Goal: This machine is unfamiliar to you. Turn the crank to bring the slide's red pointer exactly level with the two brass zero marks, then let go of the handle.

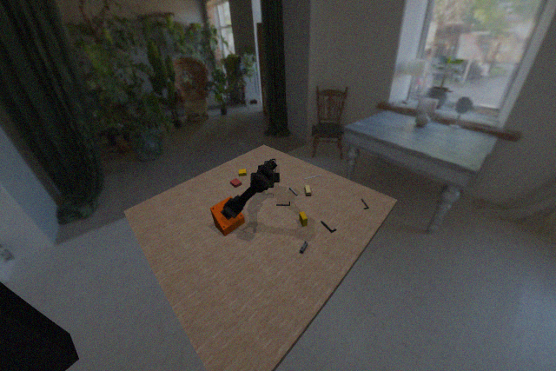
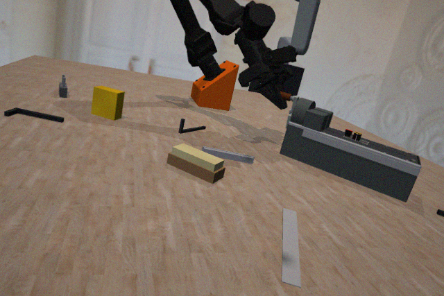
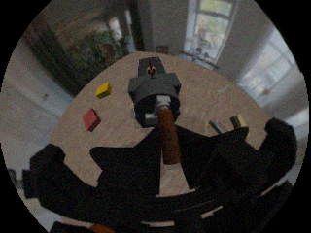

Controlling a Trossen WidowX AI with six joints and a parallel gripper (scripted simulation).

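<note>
Right now my gripper tip is 120 mm short of the red pointer, 90 mm to the right of it and 10 mm above it. The rest, counted from my gripper tip: brown crank handle: 10 mm behind, 10 mm to the right, 30 mm above; then red block: 70 mm behind, 250 mm to the left, 80 mm below; then grey bar: 80 mm ahead, 160 mm to the right, 90 mm below.
</note>
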